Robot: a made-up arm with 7 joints. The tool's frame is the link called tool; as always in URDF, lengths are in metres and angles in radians. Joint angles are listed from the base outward.
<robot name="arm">
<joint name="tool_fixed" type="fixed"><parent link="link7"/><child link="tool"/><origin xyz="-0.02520 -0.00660 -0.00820" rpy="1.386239 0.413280 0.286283"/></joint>
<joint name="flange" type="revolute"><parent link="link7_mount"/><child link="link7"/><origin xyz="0.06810 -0.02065 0.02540" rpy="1.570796 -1.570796 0.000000"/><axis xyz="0 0 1"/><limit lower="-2.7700" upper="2.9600"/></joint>
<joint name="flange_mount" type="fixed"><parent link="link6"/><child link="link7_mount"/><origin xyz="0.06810 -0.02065 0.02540" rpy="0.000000 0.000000 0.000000"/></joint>
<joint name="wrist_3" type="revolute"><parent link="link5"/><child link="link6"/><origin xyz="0.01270 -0.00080 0.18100" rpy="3.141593 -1.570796 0.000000"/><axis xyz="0 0 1"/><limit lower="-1.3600" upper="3.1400"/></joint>
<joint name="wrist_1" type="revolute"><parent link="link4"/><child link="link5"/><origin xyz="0.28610 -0.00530 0.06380" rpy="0.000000 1.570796 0.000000"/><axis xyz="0 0 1"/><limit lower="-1.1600" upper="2.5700"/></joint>
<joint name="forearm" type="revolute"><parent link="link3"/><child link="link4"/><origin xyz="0.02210 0.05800 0.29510" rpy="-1.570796 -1.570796 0.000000"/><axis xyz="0 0 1"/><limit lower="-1.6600" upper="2.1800"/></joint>
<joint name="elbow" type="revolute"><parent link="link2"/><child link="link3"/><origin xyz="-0.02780 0.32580 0.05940" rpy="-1.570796 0.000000 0.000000"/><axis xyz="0 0 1"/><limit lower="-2.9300" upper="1.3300"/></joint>
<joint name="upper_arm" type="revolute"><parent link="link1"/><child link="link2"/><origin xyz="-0.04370 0.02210 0.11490" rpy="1.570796 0.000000 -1.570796"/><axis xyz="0 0 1"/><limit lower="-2.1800" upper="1.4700"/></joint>
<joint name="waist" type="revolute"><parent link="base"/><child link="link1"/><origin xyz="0.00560 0.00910 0.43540" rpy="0.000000 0.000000 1.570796"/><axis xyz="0 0 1"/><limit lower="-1.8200" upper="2.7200"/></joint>
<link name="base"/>
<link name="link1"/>
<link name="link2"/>
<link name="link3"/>
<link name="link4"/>
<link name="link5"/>
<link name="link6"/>
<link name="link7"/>
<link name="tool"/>
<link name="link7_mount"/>
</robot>
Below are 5 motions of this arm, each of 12 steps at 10 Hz.
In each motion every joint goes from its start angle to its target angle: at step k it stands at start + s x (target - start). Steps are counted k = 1, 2, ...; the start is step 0. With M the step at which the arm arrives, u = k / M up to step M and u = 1 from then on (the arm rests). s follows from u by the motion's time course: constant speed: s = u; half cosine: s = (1 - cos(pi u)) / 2; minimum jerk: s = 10 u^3 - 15 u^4 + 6 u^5.
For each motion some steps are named. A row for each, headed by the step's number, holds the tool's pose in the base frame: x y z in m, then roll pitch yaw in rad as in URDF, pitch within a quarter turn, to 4 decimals.
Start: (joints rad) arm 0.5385 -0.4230 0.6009 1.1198 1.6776 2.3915 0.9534
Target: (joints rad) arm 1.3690 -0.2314 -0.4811 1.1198 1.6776 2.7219 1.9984
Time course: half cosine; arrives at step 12
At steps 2, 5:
2: 0.4095 0.3857 1.0925 3.1050 -0.0812 2.2386
5: 0.3798 0.3977 1.1020 2.9315 -0.2559 2.0782

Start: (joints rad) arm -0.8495 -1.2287 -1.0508 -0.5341 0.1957 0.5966 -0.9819
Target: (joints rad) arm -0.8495 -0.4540 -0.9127 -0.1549 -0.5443 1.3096 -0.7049
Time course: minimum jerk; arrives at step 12
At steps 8, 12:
8: 0.4987 -0.3344 1.5015 1.3366 -0.1967 2.0016
12: 0.4009 -0.2445 1.5732 1.3774 0.0013 1.9644

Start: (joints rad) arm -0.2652 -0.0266 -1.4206 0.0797 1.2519 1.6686 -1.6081
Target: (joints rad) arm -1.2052 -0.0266 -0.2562 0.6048 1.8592 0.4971 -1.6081
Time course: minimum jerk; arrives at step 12
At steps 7, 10, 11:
7: -0.0181 -0.3439 1.6528 0.8001 -0.0985 -2.7287
10: 0.0501 -0.3890 1.6111 0.5964 -0.2162 -2.2840
11: 0.0579 -0.3913 1.6062 0.5797 -0.2231 -2.2387

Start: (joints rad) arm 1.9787 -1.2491 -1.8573 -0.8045 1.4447 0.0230 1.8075
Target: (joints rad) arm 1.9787 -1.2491 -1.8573 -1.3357 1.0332 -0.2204 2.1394
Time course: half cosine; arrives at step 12
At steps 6, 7, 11, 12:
6: -0.6821 0.7982 0.6336 -1.0820 -0.0010 -0.9991
7: -0.6888 0.7627 0.6183 -1.0296 0.0290 -0.9825
11: -0.6943 0.6641 0.5799 -0.9021 0.1331 -0.9162
12: -0.6941 0.6593 0.5782 -0.8965 0.1388 -0.9122

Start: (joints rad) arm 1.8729 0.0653 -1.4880 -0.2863 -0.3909 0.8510 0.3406
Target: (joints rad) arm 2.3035 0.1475 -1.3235 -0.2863 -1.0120 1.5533 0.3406
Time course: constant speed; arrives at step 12
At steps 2, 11, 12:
2: -0.1363 -0.0831 1.6966 1.1395 0.7930 -1.0450
11: -0.1064 -0.1427 1.6342 1.6343 0.6794 -0.8500
12: -0.0988 -0.1461 1.6277 1.6743 0.6624 -0.8440

